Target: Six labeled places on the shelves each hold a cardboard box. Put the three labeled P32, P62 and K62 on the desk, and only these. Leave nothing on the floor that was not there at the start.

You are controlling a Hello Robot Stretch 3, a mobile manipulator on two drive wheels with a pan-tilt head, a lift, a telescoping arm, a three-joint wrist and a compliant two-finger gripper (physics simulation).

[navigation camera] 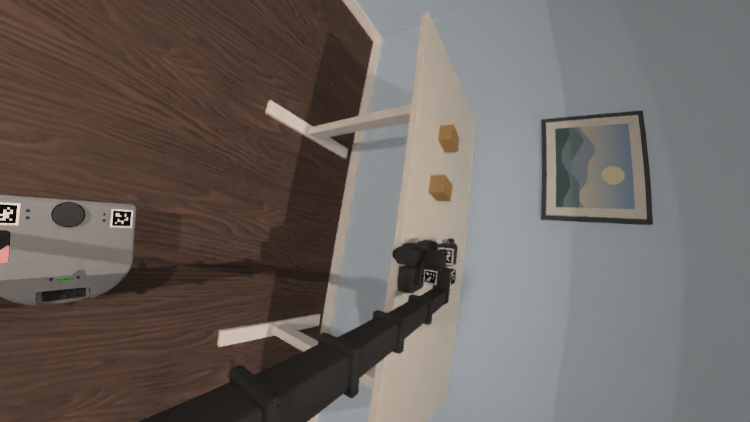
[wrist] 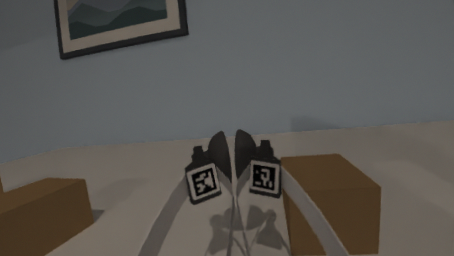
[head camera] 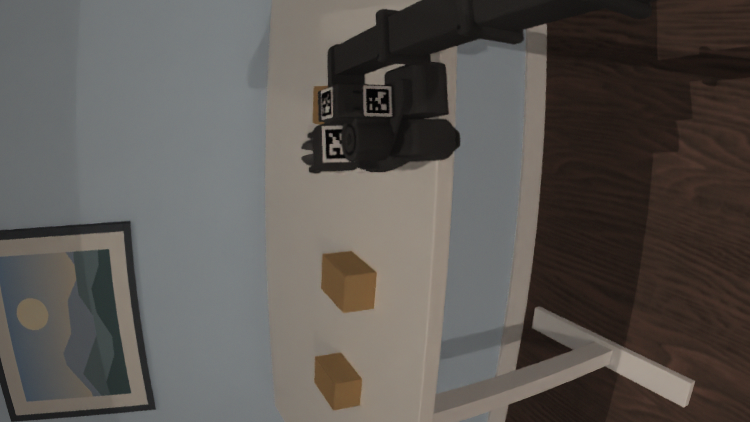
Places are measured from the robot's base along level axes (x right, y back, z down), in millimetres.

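Where they show: gripper, fingertip midpoint: point(head camera: 308, 153); robot's base, origin of the base link: point(navigation camera: 69, 213).
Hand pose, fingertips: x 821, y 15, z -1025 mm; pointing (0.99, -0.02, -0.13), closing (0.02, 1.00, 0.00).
Observation:
Each offset is from my fingertips to the top centre of the thing. "spot": to the spot under its first point. Level surfaces: height alone.
My gripper point(wrist: 232, 148) has its two fingertips almost together and holds no box. It is over the desk {dz +75 mm} point(head camera: 393, 220) point(navigation camera: 437, 78) point(wrist: 415, 170), between two brown cardboard boxes in the wrist view. One box {dy +72, dx +1, dz +25 mm} point(wrist: 332, 210) point(head camera: 316, 104) stands just right of the fingers in the wrist view and is mostly hidden by the wrist in the head view. A second box {dy -195, dx -13, dz +25 mm} point(wrist: 45, 215) point(head camera: 348, 283) point(navigation camera: 440, 187) stands to the left. A third box {dy -391, dx +55, dz +25 mm} point(head camera: 338, 382) point(navigation camera: 448, 138) stands farther along the desk, with a sliver at the wrist view's left edge. No labels or shelves show.
The arm point(head camera: 430, 31) point(navigation camera: 325, 362) reaches across the desk. The wall runs behind the desk, with a framed picture point(head camera: 68, 320) point(navigation camera: 597, 167) point(wrist: 120, 45) on it. White desk legs {spot: dy -586, dx +231, dz +653 mm} point(head camera: 524, 375) point(navigation camera: 361, 123) stand on the wooden floor. My base point(navigation camera: 78, 246) shows at the left in the navigation view.

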